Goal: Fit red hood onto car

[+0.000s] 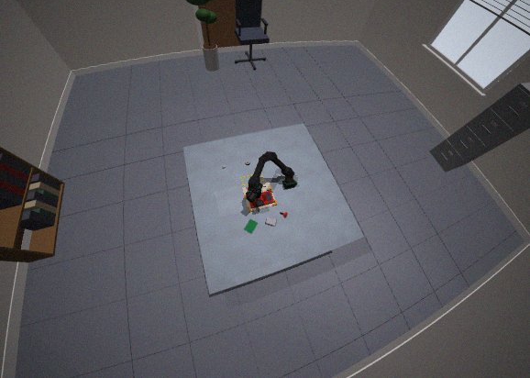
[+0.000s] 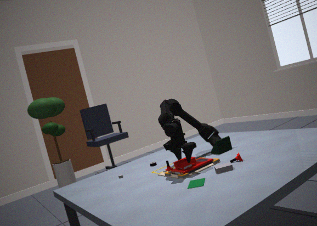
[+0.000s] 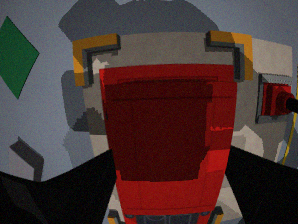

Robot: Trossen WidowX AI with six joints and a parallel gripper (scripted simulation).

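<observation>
Right now my gripper tip is right at the red hood. Round my gripper tip: grey nut (37 cm to the right, 24 cm ahead, 4 cm below); then green flat card (20 cm to the left, 8 cm ahead, 5 cm below); then jig (4 cm below, 3 cm to the right, 3 cm behind).
</observation>
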